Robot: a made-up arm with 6 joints.
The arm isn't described. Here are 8 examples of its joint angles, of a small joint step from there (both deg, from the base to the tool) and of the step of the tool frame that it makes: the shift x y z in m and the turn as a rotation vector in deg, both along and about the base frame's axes.
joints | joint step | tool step
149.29 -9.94 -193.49 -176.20 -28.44 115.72 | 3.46 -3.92 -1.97 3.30 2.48 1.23 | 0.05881 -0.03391 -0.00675 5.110 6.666 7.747
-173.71 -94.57 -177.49 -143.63 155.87 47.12 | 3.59 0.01 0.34 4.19 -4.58 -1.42 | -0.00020 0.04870 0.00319 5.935 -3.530 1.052
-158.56 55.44 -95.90 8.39 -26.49 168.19 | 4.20 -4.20 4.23 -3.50 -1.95 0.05 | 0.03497 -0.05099 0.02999 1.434 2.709 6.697
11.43 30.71 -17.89 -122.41 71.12 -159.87 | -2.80 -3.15 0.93 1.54 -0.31 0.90 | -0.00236 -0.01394 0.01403 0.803 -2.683 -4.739
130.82 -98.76 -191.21 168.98 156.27 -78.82 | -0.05 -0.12 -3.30 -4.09 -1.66 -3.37 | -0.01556 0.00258 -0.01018 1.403 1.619 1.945
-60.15 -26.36 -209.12 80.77 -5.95 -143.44 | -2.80 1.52 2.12 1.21 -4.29 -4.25 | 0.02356 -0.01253 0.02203 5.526 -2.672 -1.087
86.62 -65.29 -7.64 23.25 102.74 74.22 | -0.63 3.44 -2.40 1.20 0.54 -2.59 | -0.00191 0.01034 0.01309 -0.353 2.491 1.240
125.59 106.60 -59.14 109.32 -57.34 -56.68 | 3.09 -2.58 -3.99 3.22 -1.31 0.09 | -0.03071 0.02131 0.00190 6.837 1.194 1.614
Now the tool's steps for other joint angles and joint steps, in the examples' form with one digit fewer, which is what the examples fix.
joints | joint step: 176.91 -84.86 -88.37 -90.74 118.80 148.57 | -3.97 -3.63 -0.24 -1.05 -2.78 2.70
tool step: 0.0371 -0.0330 -0.0186 3.55 5.92 -6.01
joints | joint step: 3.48 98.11 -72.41 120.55 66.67 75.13 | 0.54 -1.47 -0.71 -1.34 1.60 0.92
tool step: 0.0193 0.0079 0.0077 2.20 -2.10 0.68
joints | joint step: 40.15 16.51 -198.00 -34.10 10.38 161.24 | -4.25 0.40 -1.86 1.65 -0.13 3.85
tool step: -0.0030 -0.0073 -0.0050 1.43 -1.35 1.20
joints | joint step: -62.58 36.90 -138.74 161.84 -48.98 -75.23 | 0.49 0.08 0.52 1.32 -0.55 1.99
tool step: 0.0070 0.0044 -0.0050 1.93 -2.25 -0.56
